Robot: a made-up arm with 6 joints.
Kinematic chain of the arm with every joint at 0, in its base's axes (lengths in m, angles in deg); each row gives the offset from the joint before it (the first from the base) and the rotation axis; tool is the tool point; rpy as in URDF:
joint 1: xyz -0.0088 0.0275 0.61 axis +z
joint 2: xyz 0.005 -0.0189 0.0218 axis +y
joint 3: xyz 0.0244 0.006 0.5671 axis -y
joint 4: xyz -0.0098 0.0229 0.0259 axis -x
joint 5: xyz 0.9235 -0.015 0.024 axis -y
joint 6: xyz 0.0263 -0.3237 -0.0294 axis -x
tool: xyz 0.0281 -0.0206 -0.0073 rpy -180 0 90
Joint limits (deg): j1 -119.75..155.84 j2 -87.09..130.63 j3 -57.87..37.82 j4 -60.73..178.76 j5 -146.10..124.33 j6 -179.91..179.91
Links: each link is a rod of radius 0.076 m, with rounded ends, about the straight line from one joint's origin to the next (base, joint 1, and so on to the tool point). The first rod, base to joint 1, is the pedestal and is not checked.
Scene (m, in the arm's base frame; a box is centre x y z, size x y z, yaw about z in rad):
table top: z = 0
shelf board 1: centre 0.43 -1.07 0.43 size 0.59 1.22 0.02 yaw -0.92
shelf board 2: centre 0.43 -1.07 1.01 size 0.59 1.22 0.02 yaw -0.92
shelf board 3: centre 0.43 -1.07 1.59 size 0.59 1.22 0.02 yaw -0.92
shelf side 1: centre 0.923 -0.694 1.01 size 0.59 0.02 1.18 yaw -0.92
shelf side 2: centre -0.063 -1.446 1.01 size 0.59 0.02 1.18 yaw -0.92
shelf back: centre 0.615 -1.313 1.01 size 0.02 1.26 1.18 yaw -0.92
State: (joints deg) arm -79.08 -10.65 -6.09 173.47 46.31 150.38
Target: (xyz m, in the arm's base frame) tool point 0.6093 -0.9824 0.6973
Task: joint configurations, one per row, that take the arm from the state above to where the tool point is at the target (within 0.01 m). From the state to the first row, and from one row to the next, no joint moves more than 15 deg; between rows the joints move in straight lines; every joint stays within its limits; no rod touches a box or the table.
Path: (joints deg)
1: -83.67 -22.74 -14.33 175.23 47.87 150.40
2: -88.25 -34.84 -22.57 177.00 49.43 150.41
3: -92.84 -46.93 -30.81 178.76 50.99 150.43
4: -93.68 -42.58 -39.83 178.76 62.20 150.05
5: -94.53 -38.23 -48.85 178.76 73.41 149.68
6: -95.37 -33.88 -57.87 178.76 84.63 149.30
7: -91.33 -21.90 -46.71 177.30 76.53 149.59
8: -87.28 -9.92 -35.55 175.84 68.43 149.87
9: -83.24 2.06 -24.39 174.38 60.34 150.16
10: -79.19 14.04 -13.22 172.92 52.24 150.45
11: -75.14 26.03 -2.06 171.46 44.15 150.73

